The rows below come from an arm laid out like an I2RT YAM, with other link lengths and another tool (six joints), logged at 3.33 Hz.
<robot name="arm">
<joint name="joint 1" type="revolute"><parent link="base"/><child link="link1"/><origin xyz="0.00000 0.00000 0.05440" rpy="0.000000 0.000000 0.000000"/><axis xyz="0 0 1"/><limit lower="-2.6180" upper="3.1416"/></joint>
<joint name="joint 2" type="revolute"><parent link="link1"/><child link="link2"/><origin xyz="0.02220 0.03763 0.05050" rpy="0.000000 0.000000 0.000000"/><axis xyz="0 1 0"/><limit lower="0.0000" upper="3.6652"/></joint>
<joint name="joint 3" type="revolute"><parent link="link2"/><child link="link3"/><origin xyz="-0.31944 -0.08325 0.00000" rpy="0.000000 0.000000 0.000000"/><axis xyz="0 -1 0"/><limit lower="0.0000" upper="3.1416"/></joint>
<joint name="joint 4" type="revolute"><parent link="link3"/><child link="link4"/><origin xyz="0.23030 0.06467 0.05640" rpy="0.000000 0.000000 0.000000"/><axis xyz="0 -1 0"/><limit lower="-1.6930" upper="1.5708"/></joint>
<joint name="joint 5" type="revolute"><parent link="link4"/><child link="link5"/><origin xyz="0.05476 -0.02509 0.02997" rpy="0.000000 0.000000 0.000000"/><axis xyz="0 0 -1"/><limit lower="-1.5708" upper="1.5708"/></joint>
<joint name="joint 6" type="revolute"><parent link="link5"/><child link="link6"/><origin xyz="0.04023 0.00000 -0.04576" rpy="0.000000 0.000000 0.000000"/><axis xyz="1 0 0"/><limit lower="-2.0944" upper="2.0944"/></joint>
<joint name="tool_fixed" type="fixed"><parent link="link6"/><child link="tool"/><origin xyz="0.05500 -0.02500 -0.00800" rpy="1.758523 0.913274 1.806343"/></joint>
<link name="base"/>
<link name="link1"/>
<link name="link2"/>
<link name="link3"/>
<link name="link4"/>
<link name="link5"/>
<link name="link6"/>
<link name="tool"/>
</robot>
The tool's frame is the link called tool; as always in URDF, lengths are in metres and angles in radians.
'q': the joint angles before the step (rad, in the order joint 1, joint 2, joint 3, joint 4, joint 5, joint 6). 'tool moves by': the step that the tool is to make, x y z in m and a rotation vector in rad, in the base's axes. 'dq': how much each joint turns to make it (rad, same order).
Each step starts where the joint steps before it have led.
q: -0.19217 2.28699 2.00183 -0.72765 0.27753 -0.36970
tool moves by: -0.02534 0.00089 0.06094 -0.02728 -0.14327 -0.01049
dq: -0.00772 -0.16367 -0.08019 0.06152 0.00072 0.00304
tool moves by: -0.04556 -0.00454 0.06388 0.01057 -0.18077 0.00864
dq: -0.04236 -0.21148 -0.12049 0.08323 -0.07122 -0.00033
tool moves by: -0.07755 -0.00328 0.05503 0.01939 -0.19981 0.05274
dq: -0.09323 -0.28576 -0.20470 0.10800 -0.16267 -0.01983
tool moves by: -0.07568 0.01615 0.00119 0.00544 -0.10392 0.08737
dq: -0.08175 -0.27051 -0.28419 0.10717 -0.17073 -0.03585
